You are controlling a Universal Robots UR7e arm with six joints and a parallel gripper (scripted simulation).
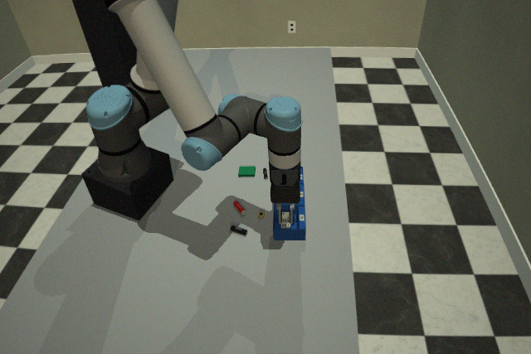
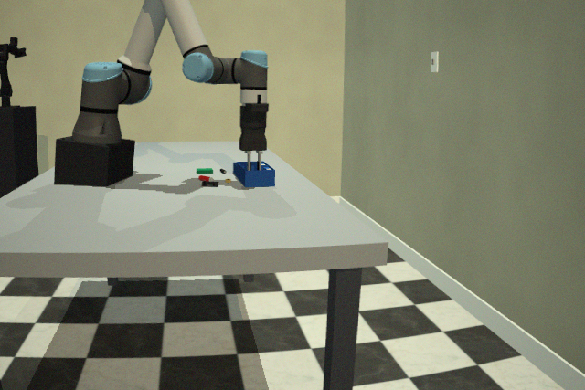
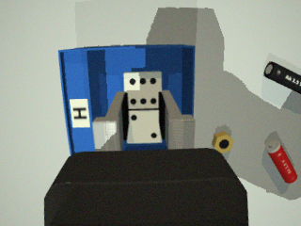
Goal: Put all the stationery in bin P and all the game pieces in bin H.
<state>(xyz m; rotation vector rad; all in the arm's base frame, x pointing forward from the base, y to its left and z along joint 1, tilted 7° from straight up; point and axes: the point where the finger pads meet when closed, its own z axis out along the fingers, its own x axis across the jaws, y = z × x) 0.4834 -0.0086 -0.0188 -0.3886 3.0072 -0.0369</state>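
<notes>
Right now the green block is 18 cm behind my hand, 18 cm to the left of it and 4 cm below it. Round my hand: blue bin row (1 cm behind, 8 cm to the left, 2 cm below); then yellow ring (8 cm behind, 2 cm to the left, 4 cm below); then white domino (1 cm below).
</notes>
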